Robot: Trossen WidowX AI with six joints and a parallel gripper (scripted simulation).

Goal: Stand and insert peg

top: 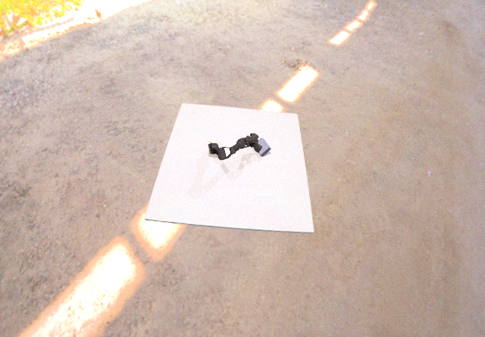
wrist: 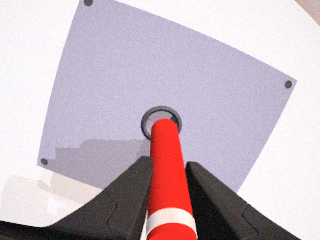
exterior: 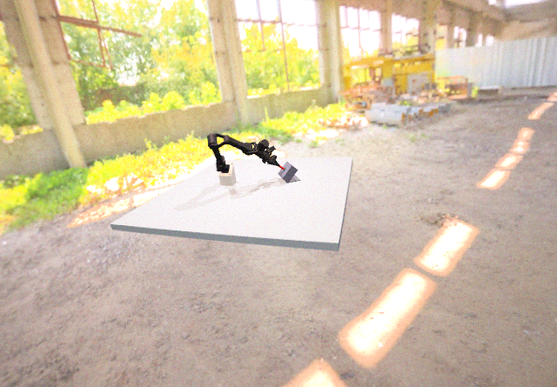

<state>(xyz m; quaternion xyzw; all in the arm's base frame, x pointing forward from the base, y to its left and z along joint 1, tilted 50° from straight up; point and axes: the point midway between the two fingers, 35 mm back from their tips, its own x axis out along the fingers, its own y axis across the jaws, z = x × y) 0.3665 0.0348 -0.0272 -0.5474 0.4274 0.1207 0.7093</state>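
Right now my gripper tip is 5 cm short of the grey sloped panel, 3 cm to the right of it and 5 cm above it. The rest, counted from my gripper tip: red peg: 1 cm behind, 1 cm to the right, 1 cm above.
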